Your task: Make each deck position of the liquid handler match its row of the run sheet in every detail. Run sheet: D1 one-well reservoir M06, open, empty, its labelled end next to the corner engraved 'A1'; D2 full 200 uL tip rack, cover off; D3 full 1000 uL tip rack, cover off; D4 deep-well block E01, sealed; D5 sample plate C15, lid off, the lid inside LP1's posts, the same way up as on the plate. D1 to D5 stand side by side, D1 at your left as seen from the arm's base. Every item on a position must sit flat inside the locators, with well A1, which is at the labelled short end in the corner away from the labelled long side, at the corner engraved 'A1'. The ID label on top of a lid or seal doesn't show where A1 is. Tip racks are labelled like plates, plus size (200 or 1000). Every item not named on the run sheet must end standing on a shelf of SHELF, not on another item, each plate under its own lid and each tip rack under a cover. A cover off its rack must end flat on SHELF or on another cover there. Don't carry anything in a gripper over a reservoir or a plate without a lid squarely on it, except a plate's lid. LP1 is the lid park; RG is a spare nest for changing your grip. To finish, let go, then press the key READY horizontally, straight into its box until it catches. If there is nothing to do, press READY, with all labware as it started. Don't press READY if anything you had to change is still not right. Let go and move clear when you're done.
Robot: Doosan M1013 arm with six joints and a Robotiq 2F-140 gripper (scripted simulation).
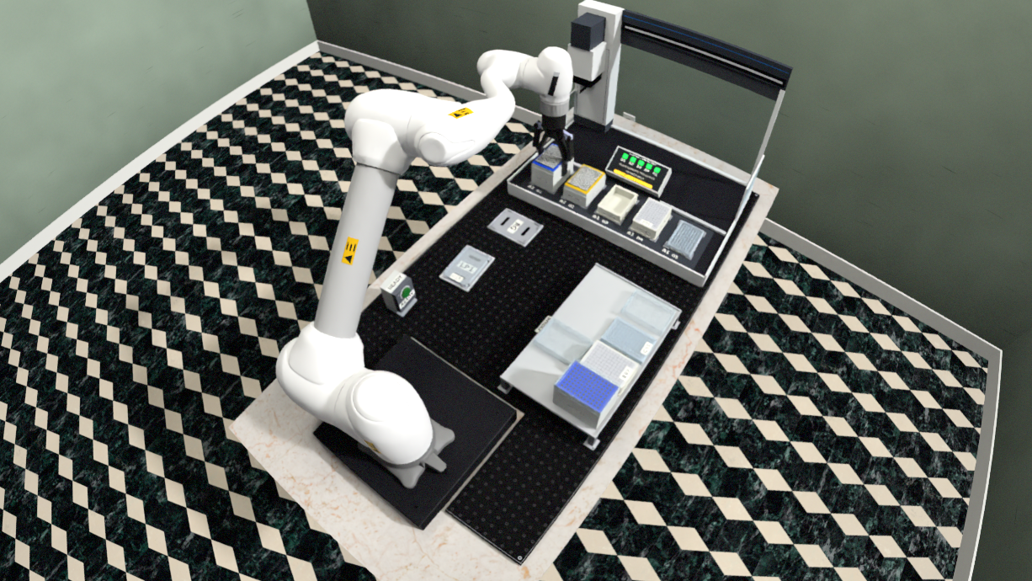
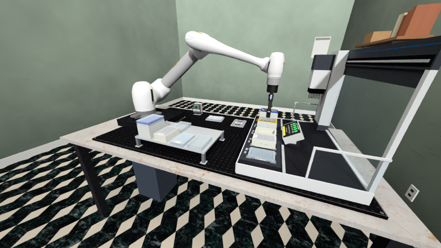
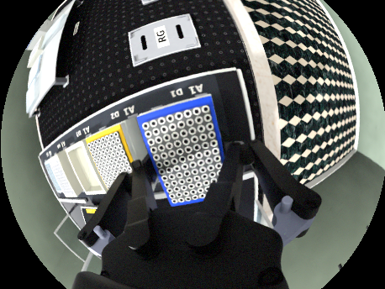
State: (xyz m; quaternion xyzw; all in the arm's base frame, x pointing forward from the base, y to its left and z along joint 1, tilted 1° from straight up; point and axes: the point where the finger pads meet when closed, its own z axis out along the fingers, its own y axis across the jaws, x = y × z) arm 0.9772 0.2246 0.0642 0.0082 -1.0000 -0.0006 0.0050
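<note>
Now: the yellow-rimmed tip rack 10 mm behind my hand, 130 mm to the right of it and 20 mm below it. The rest, counted from my hand: white one-well reservoir: 250 mm to the right, 60 mm below; then grey RG nest: 230 mm behind, 10 mm to the right, 110 mm below; then blue-rimmed tip rack: 10 mm behind, 10 mm to the right.
</note>
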